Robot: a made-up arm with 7 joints.
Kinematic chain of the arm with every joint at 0, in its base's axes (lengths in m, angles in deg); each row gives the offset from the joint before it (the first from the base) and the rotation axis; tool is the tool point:
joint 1: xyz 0 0 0.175 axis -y
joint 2: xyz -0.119 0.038 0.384 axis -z
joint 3: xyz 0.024 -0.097 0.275 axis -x
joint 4: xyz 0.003 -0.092 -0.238 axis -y
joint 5: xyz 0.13 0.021 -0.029 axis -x
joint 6: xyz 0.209 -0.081 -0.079 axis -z
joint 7: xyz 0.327 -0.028 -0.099 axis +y
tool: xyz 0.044 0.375 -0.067
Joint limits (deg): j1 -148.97..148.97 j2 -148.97..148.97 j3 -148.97..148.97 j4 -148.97..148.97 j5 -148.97..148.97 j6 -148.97..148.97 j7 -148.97..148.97
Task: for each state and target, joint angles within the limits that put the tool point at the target. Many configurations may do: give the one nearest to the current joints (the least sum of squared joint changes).
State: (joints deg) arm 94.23 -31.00 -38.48 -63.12 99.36 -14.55 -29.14
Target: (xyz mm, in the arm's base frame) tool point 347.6 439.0 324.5
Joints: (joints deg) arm 69.01 -32.67 -31.63 -48.12 101.09 23.09 -32.29
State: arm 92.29 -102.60 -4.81 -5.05 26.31 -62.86 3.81
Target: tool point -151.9 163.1 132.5
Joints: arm 57.91 -93.53 15.59 14.98 1.63 -85.10 6.36
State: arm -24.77 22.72 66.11 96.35 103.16 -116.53 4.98
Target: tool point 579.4 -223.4 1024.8
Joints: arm -26.46 6.40 88.80 112.46 99.15 -88.15 3.58
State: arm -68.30 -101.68 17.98 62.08 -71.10 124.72 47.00
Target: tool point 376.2 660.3 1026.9
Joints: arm -53.96 -119.01 18.08 75.98 -74.97 109.61 46.49
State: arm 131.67 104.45 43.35 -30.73 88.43 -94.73 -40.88
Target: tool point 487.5 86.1 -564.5
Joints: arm 145.04 88.86 39.79 -20.69 87.35 -80.95 -41.04
